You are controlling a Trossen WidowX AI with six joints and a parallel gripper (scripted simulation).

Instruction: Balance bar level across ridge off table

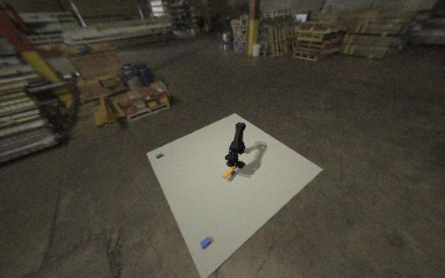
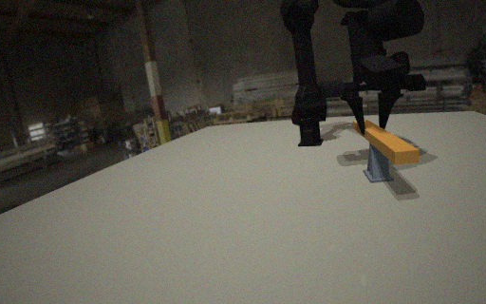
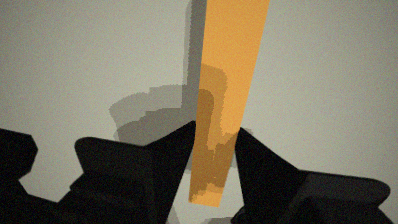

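Now: gripper tip 3 cm short of the bar and 1 cm to the right of it. Round my gripper tip: green block (53 cm ahead, 66 cm to the right, 6 cm below); blue block (53 cm ahead, 34 cm to the left, 6 cm below).
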